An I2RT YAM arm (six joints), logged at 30 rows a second.
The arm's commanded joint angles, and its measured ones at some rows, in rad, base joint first. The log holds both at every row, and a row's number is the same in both.
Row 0, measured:
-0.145 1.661 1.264 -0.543 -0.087 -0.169
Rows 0 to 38, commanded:
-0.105 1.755 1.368 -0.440 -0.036 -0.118
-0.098 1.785 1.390 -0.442 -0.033 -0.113
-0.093 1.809 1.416 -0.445 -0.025 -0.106
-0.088 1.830 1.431 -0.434 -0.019 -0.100
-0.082 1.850 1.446 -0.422 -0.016 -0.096
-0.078 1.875 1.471 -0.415 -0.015 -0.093
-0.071 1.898 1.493 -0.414 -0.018 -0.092
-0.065 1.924 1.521 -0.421 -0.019 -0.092
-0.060 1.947 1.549 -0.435 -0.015 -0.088
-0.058 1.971 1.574 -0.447 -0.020 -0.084
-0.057 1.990 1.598 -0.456 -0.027 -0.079
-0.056 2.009 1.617 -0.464 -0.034 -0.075
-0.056 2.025 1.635 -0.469 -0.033 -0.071
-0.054 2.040 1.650 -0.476 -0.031 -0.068
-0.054 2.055 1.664 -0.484 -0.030 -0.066
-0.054 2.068 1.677 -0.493 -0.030 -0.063
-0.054 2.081 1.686 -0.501 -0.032 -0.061
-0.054 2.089 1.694 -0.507 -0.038 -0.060
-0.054 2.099 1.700 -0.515 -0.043 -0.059
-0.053 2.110 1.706 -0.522 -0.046 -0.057
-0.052 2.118 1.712 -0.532 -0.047 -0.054
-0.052 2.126 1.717 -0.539 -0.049 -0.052
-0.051 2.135 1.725 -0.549 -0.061 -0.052
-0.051 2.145 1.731 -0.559 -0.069 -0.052
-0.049 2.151 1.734 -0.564 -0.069 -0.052
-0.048 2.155 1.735 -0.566 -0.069 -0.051
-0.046 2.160 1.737 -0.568 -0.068 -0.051
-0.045 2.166 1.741 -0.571 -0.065 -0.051
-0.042 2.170 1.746 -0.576 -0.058 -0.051
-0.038 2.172 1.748 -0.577 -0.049 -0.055
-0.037 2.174 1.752 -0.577 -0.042 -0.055
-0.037 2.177 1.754 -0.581 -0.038 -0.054
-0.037 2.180 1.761 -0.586 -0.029 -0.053
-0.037 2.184 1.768 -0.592 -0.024 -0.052
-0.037 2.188 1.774 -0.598 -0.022 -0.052
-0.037 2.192 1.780 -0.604 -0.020 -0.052
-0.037 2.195 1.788 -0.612 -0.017 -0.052
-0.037 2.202 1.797 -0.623 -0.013 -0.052
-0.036 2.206 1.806 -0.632 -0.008 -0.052
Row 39, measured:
-0.043 2.196 1.742 -0.603 -0.037 -0.062
